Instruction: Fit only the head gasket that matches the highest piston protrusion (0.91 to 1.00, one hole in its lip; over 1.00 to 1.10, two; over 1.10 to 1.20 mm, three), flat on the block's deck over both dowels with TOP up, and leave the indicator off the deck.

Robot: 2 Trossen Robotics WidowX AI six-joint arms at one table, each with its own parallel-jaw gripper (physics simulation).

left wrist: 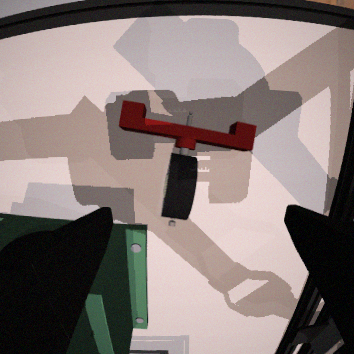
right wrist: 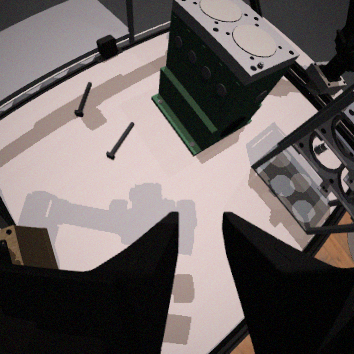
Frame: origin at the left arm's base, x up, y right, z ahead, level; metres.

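Seen in the pictures: left gripper, fingertip midpoint: (left wrist: 199, 214); right gripper, fingertip midpoint: (right wrist: 200, 219); left arm's base, link origin: (right wrist: 329, 72).
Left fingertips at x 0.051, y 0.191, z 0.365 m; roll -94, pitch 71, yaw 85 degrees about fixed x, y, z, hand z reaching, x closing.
Offsets run from my left fingertips to a thing's top centre. "pt": to the spot under its first point. Level surfaces: height alone.
The indicator, a red bridge @[pt dx -0.083, dy +0.031, dz -0.009 m] (left wrist: 210, 135) with a black dial @[pt dx -0.052, dy -0.010, dz +0.004 m] (left wrist: 181, 187), lies on the table ahead of my left gripper (left wrist: 199, 214) in the left wrist view. That gripper is open and empty. The green block @[dx +0.143, dy -0.204, dz +0.089 m] (left wrist: 140, 280) (right wrist: 195, 85) stands beside its left finger, and its foot shows there. In the right wrist view the grey deck @[dx +0.135 m] (right wrist: 227, 31) is bare, with two pale piston tops (right wrist: 221, 9) (right wrist: 254, 41) and a small dowel @[pt dx +0.141, dy -0.300, dz +0.102 m] (right wrist: 260, 65). Dark plates with large round holes @[pt dx +0.045, dy -0.410, dz +0.001 m] (right wrist: 304, 146), which look like gaskets, are at the right. My right gripper (right wrist: 200, 219) is partly open and empty.
Two dark bolts @[dx -0.090, dy -0.092, dz +0.369 m] (right wrist: 84, 100) @[dx -0.090, dy -0.233, dz +0.308 m] (right wrist: 120, 141) lie left of the block. A brown block (right wrist: 39, 247) is at the lower left. A small black box (right wrist: 107, 46) sits on the table's far edge. A dark bar @[pt dx +0.050, dy -0.388, dz +0.027 m] (right wrist: 290, 137) runs above the holed plates. Arm shadows cross the table.
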